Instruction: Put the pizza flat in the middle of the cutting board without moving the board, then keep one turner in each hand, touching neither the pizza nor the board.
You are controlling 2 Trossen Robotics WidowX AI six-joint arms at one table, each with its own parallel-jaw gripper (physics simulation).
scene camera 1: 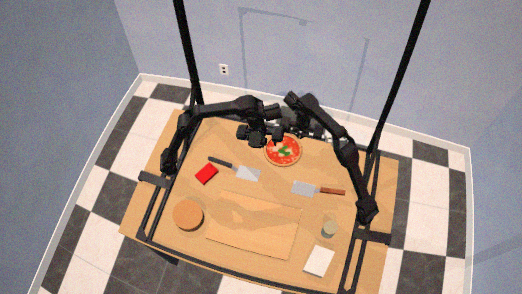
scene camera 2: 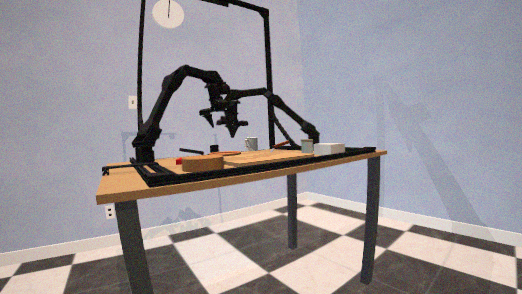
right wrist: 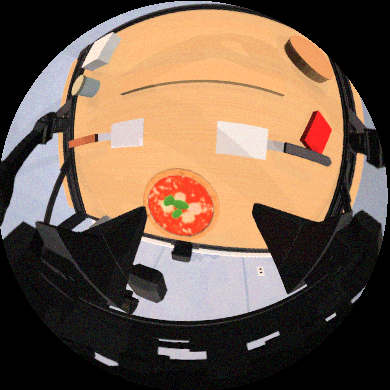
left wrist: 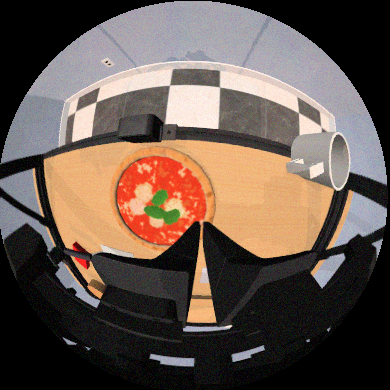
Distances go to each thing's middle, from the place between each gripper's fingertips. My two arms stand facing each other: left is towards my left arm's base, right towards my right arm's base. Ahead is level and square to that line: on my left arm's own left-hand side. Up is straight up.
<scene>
The black-handled turner (right wrist: 233, 138) is 70 mm ahead of my right hand, 130 mm to the right of it and 130 mm below it. From my right hand the other things lie so: pizza (scene camera 1: 286, 153) (90 mm behind, 60 mm to the left, 150 mm below); then brown-handled turner (right wrist: 129, 132) (80 mm ahead, 270 mm to the left, 130 mm below); then cutting board (scene camera 2: 245, 160) (300 mm ahead, 40 mm to the left, 150 mm below).
Right now the pizza is 9 cm below my left hand, 7 cm to the right of it and 2 cm ahead of it. Round my left hand: brown-handled turner 19 cm ahead, 14 cm to the left, 6 cm below; then black-handled turner 25 cm to the right, 18 cm ahead, 6 cm below; then white mug (left wrist: 323, 157) 17 cm to the left, 8 cm behind, 4 cm below.
</scene>
